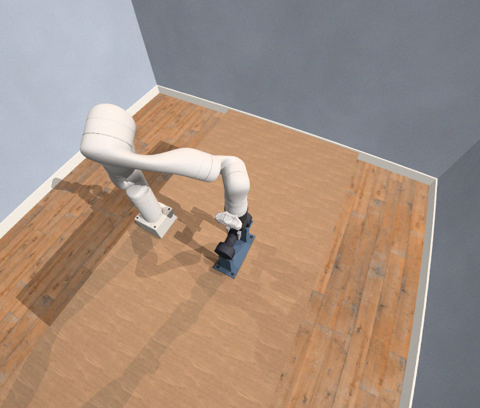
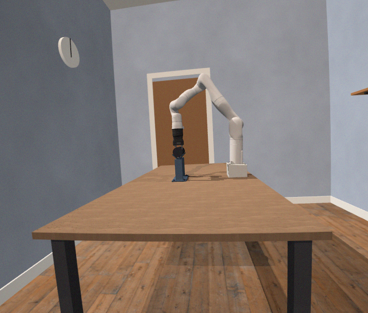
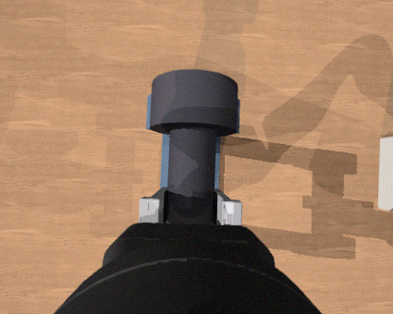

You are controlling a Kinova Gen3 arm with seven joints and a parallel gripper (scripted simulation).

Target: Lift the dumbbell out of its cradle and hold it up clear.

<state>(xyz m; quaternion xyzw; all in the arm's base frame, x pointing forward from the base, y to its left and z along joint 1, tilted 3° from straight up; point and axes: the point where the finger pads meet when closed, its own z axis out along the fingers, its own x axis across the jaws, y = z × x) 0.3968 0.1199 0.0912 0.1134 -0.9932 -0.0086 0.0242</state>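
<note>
Right now my hand is 11 cm above the blue cradle. The rest, counted from my hand: dark grey dumbbell: right at my hand.
</note>
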